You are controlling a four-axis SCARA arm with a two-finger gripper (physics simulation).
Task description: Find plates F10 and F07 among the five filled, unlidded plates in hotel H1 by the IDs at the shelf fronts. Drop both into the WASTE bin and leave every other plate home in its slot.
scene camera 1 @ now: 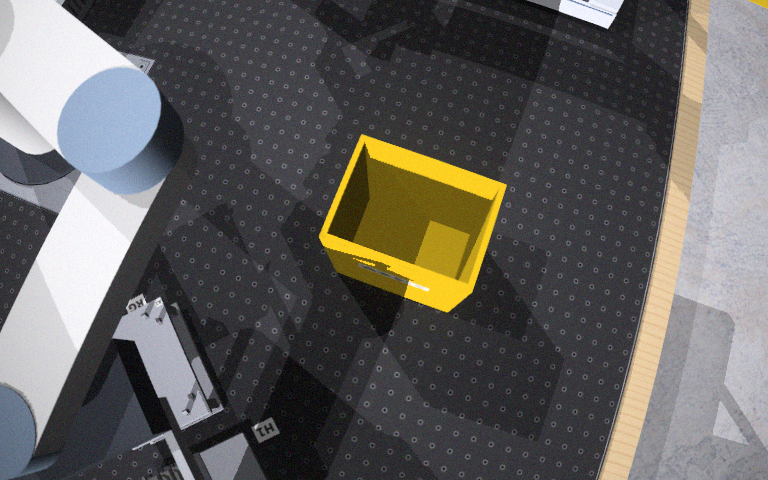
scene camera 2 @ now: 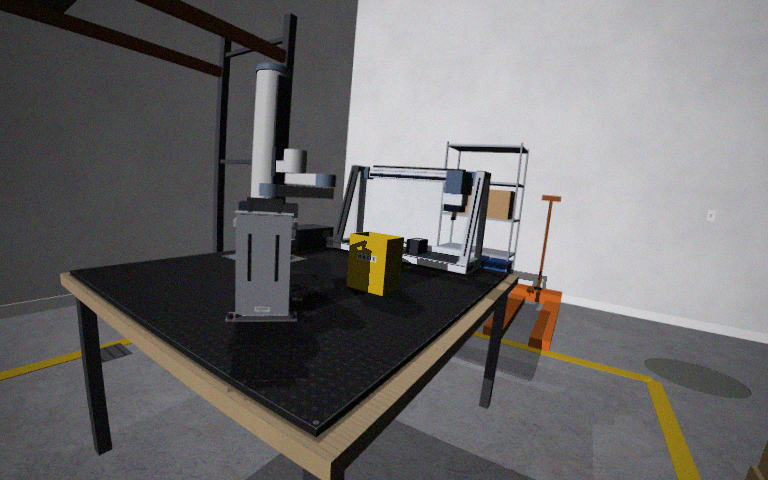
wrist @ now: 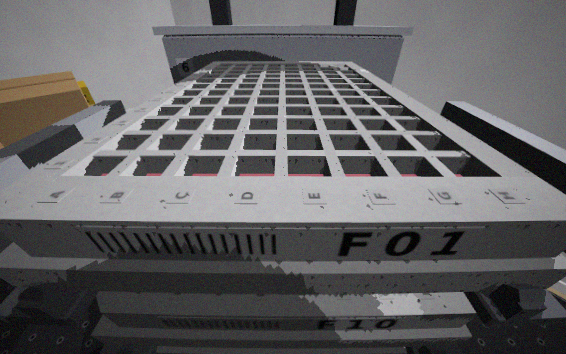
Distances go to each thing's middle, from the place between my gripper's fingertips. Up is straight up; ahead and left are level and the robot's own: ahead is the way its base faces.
The plate f01 (wrist: 247, 177) is 2 cm behind my hand, 2 cm to the left of it and 1 cm above it. Round my hand: plate F10 (wrist: 126, 315): 2 cm behind, 2 cm to the left, 1 cm below.
